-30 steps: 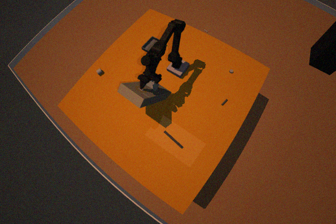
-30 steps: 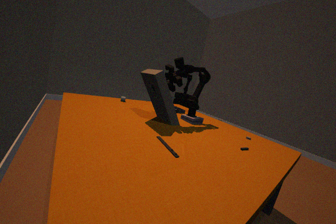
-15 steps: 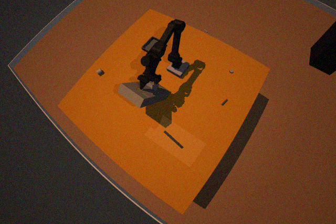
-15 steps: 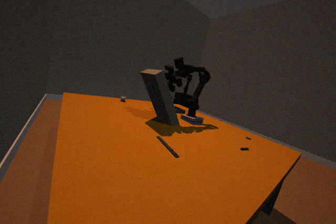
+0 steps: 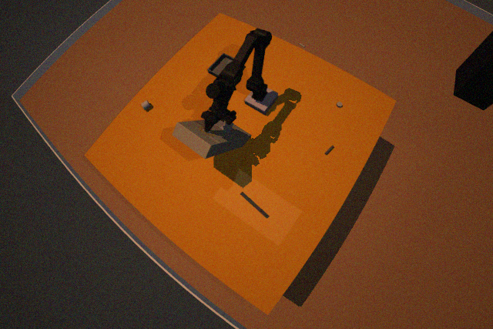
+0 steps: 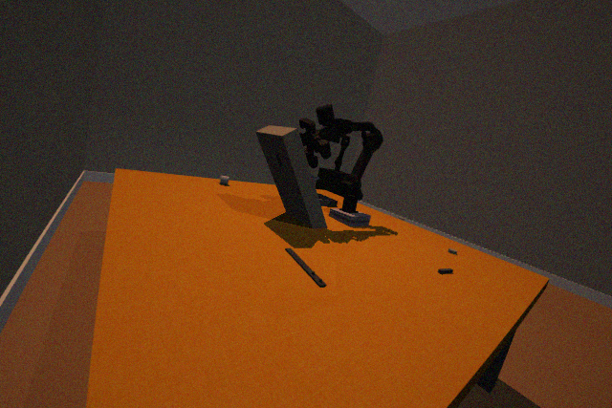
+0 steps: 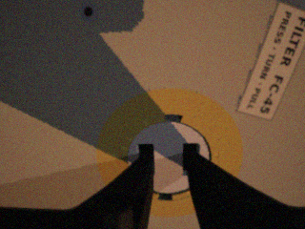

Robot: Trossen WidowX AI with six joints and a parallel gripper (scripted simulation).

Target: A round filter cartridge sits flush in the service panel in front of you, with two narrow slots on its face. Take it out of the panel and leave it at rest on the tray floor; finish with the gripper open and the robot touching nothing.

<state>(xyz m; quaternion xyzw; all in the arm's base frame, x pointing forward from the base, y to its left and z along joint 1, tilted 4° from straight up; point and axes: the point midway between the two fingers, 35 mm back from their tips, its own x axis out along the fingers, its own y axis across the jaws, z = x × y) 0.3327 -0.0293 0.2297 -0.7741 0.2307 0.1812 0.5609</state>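
Right now the round filter cartridge is 1 cm below my gripper tip and 1 cm ahead of it. The rest, counted from my gripper tip: service panel 8 cm below, 3 cm behind; then tray 47 cm behind, 23 cm below, 22 cm to the right; then short dark piece 50 cm to the left, 26 cm behind, 23 cm below.
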